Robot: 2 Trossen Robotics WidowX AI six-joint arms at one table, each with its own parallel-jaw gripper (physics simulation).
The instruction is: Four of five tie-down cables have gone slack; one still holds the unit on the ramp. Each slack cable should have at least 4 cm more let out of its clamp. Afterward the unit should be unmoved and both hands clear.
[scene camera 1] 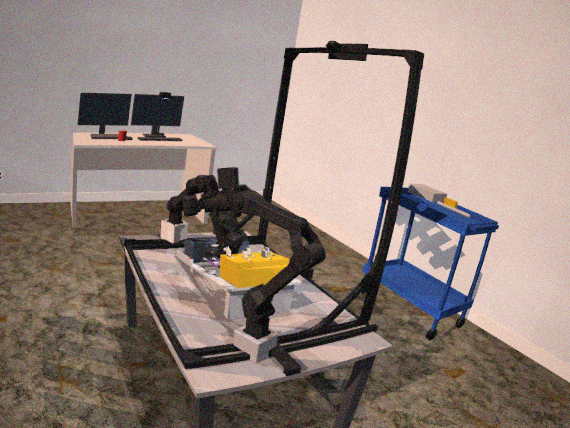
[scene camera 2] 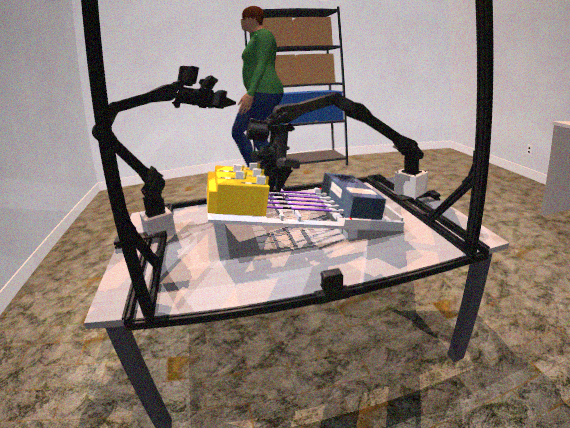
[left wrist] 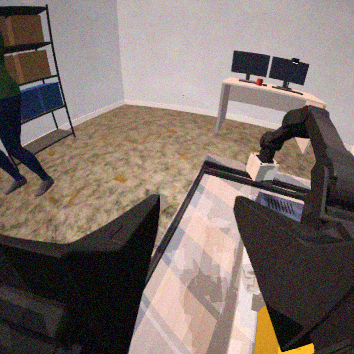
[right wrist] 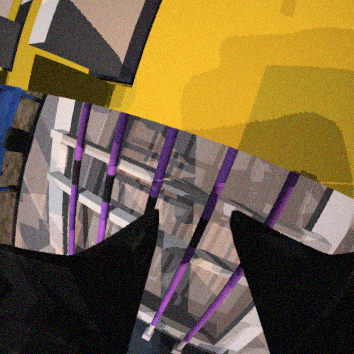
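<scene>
A yellow block point(scene camera 1: 250, 272) point(scene camera 2: 237, 199) point(right wrist: 200, 55) with pale clamp levers on top stands at the ramp's raised end. Several purple cables point(scene camera 2: 305, 207) point(right wrist: 170, 295) with black bands run from it towards the navy unit point(scene camera 2: 369, 206) point(scene camera 1: 196, 250) point(left wrist: 280, 204), which sits on the white ramp point(scene camera 2: 375, 227). Which cables are slack I cannot tell. My right gripper point(scene camera 2: 281, 186) point(right wrist: 194, 216) is open and empty, pointing down over the cables beside the block; its fingers hide parts of them. My left gripper point(scene camera 2: 231, 102) point(left wrist: 197, 201) is open and empty, high above the block.
A black frame point(scene camera 1: 406, 125) point(scene camera 2: 484, 125) rises from the table. A person in green point(scene camera 2: 261, 60) stands behind the table, before a shelf rack point(scene camera 2: 342, 75). A blue cart point(scene camera 1: 415, 287) and a desk point(scene camera 1: 145, 142) point(left wrist: 272, 90) stand apart from the table.
</scene>
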